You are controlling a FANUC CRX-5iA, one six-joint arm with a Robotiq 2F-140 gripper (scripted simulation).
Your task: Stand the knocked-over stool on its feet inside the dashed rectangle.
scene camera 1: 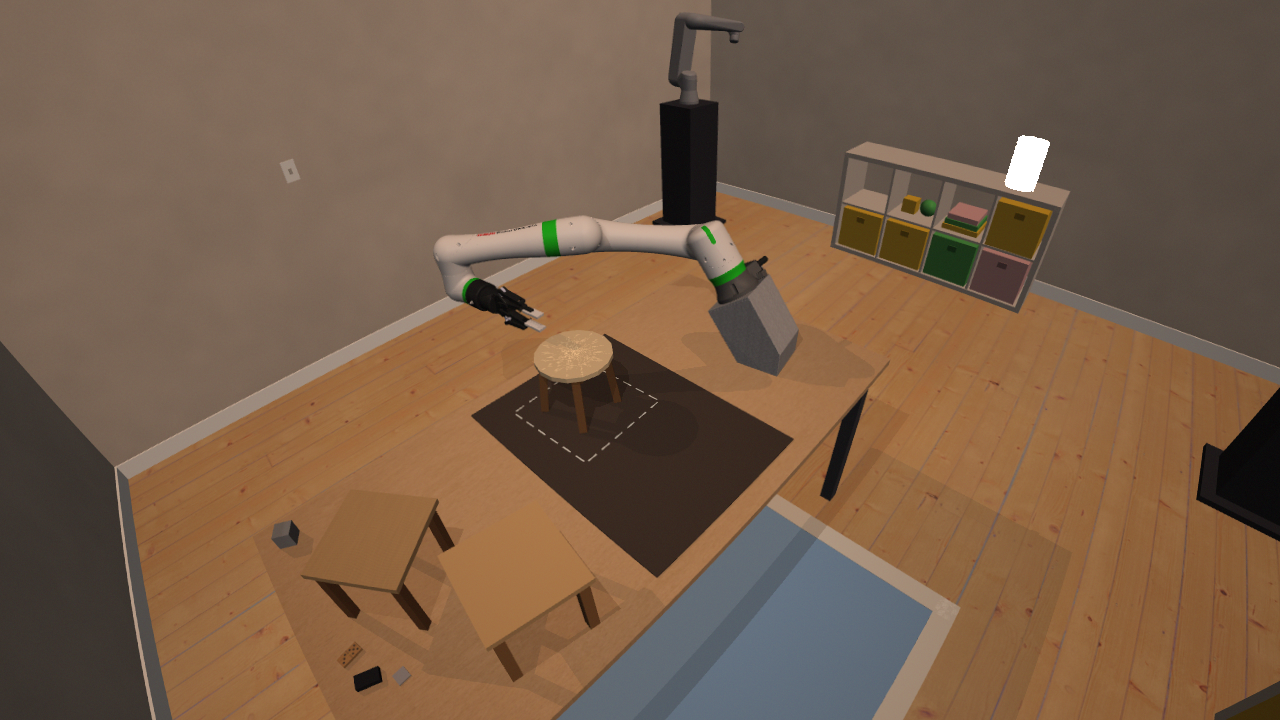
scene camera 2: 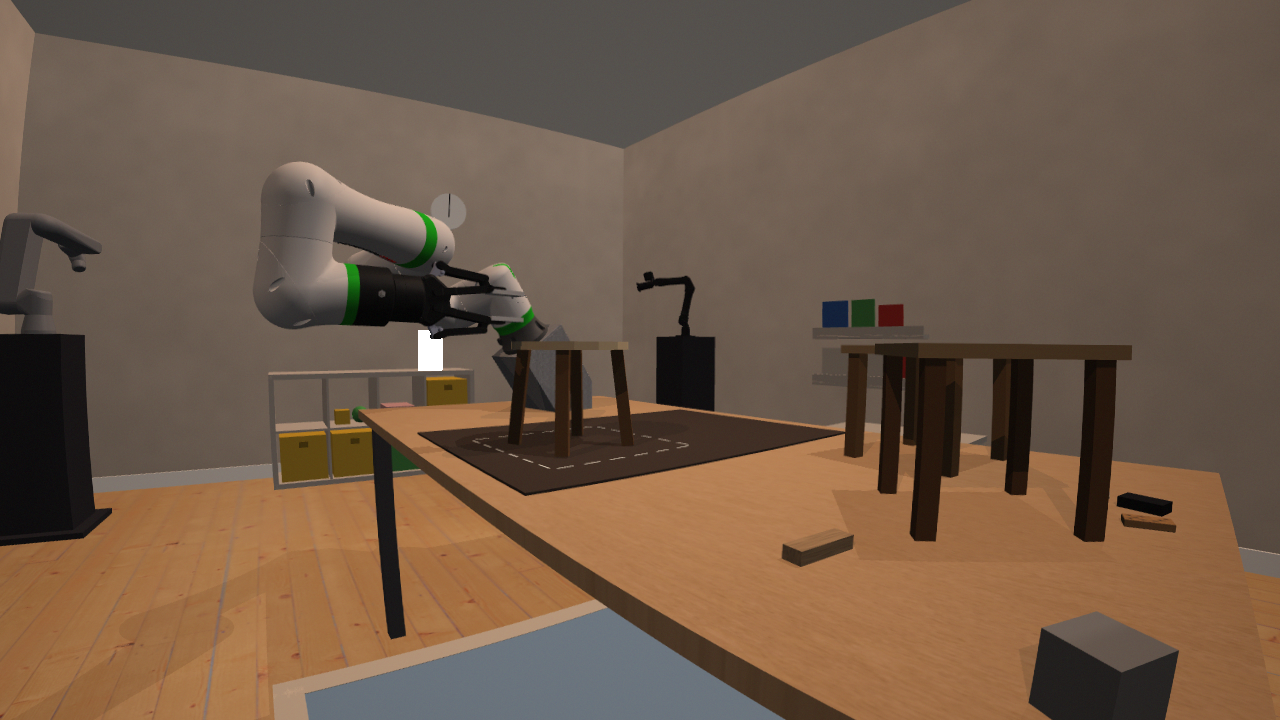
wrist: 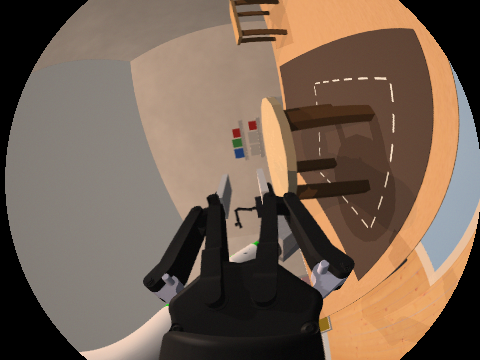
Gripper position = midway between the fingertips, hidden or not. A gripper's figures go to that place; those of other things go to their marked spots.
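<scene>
My gripper (scene camera 2: 520,307) is 98 cm from the lens. As for the stool (scene camera 2: 568,377), I see that it stands 94 cm from the lens.
</scene>
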